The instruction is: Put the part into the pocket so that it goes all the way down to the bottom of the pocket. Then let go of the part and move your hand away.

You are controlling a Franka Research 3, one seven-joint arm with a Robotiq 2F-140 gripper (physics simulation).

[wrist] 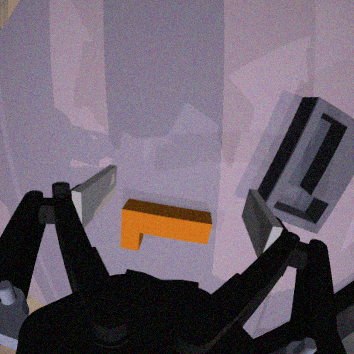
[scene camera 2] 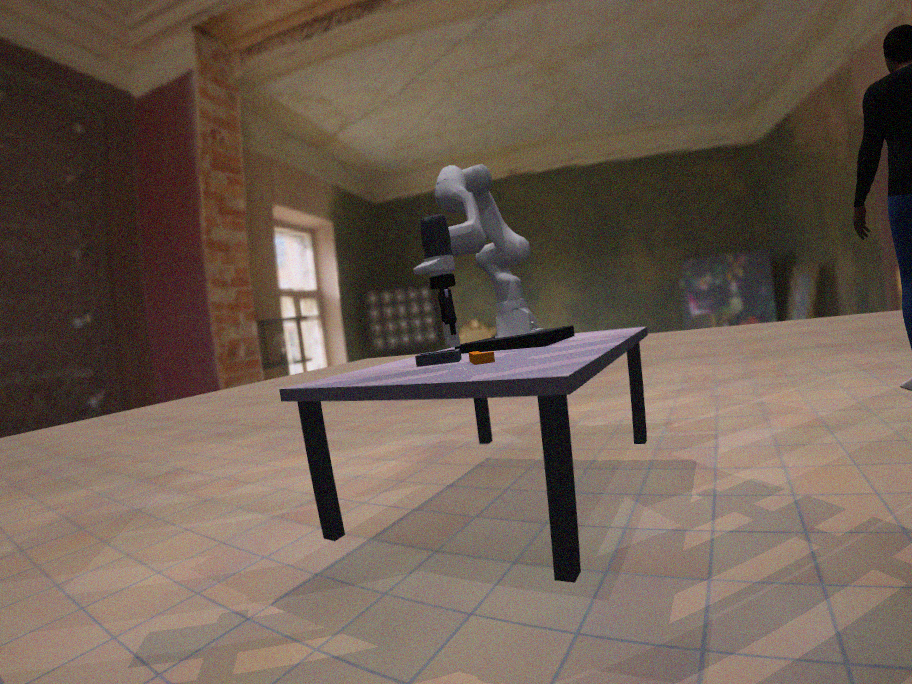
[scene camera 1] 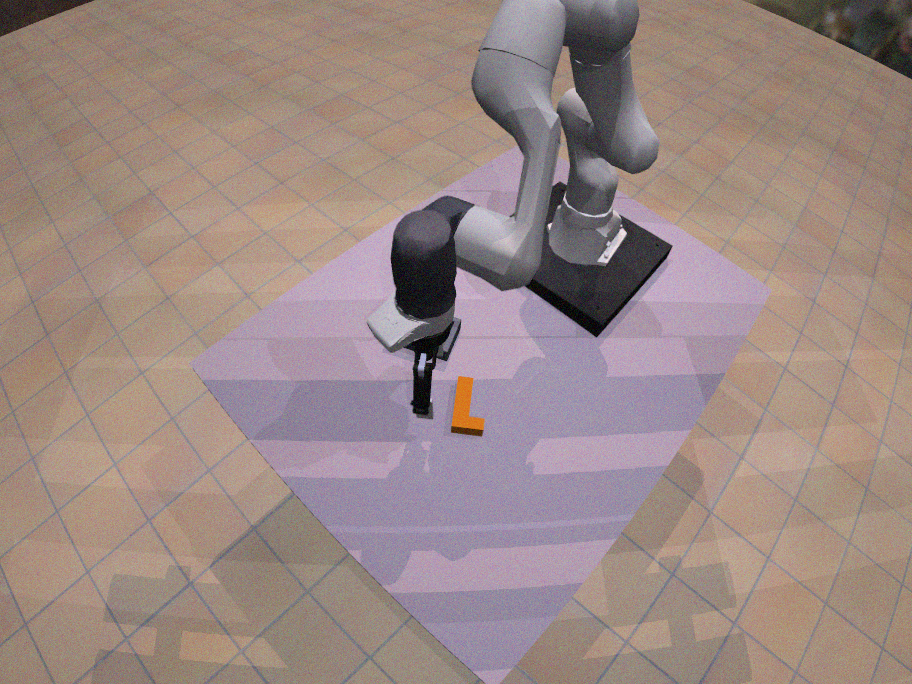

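Observation:
The orange L-shaped part (scene camera 1: pixel 461 401) (scene camera 2: pixel 481 357) (wrist: pixel 170 225) lies flat on the table. The dark grey block with the pocket (scene camera 1: pixel 450 344) (scene camera 2: pixel 438 358) (wrist: pixel 332 182) lies apart from it, partly behind the gripper in scene camera 1 and at the right in the wrist view. The pocket has an L-shaped opening and holds no part. My gripper (scene camera 1: pixel 422 407) (scene camera 2: pixel 453 346) (wrist: pixel 179 191) is open and empty, pointing down low above the table. In the wrist view the part appears between the two finger pads, nearer the left one. The right pad appears beside the block's lower left corner.
The lilac table (scene camera 1: pixel 471 625) (scene camera 2: pixel 427 387) carries the arm's black base plate (scene camera 1: pixel 600 312) (scene camera 2: pixel 545 337), behind the block and part as scene camera 1 sees them. A person (scene camera 2: pixel 884 139) stands far off at the right in scene camera 2.

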